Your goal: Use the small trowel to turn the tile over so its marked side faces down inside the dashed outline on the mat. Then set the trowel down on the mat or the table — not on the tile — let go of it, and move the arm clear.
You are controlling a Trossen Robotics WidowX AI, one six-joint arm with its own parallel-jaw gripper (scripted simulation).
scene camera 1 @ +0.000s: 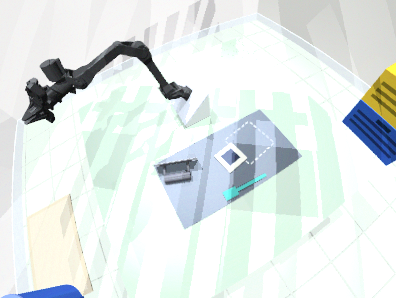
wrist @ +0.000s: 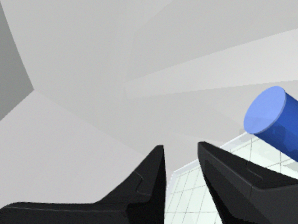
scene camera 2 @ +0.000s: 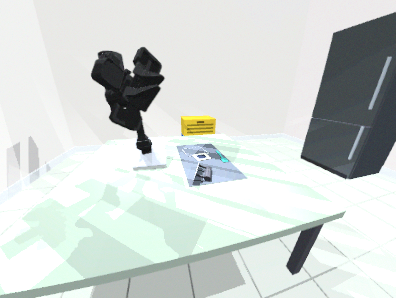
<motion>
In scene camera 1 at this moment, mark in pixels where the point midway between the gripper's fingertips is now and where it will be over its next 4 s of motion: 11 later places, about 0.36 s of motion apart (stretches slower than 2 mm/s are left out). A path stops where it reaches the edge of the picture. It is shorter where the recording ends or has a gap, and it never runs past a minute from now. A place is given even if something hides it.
My gripper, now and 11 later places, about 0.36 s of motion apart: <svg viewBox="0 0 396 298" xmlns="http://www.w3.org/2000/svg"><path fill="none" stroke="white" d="M23 122L32 135L43 148L58 162L74 171L93 177L112 179L128 177L141 172L151 165L155 160L156 159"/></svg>
</motion>
